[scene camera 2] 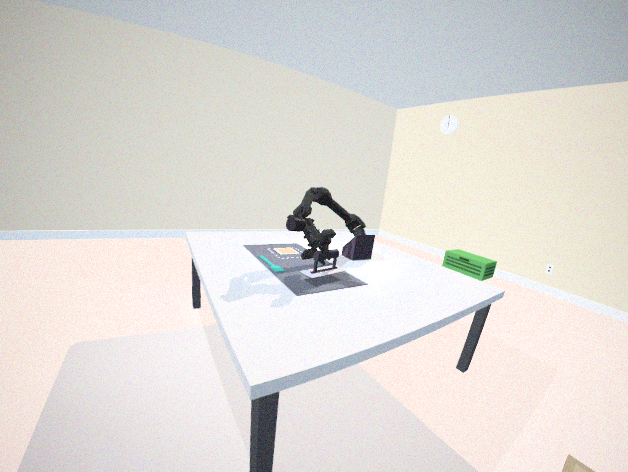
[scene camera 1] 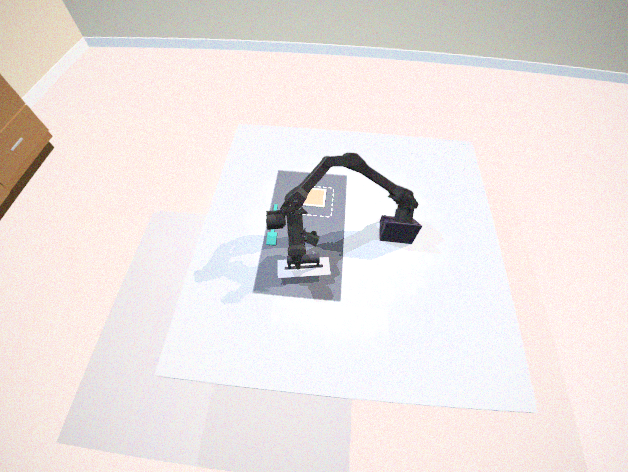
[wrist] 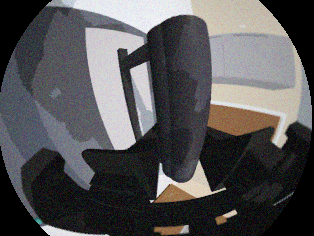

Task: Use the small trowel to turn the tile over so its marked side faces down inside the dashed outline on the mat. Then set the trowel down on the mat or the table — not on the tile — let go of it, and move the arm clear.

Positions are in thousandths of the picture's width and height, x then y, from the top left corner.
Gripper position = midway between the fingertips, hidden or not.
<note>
My gripper (scene camera 1: 475, 569) carries a dark-handled trowel (scene camera 1: 496, 560). Further things: a grey mat (scene camera 1: 526, 488).
The dark-handled trowel shows as well in the wrist view (wrist: 568, 214). My gripper also shows in scene camera 2 (scene camera 2: 520, 556) and in the wrist view (wrist: 553, 528). The grey mat also shows in scene camera 2 (scene camera 2: 477, 601).
</note>
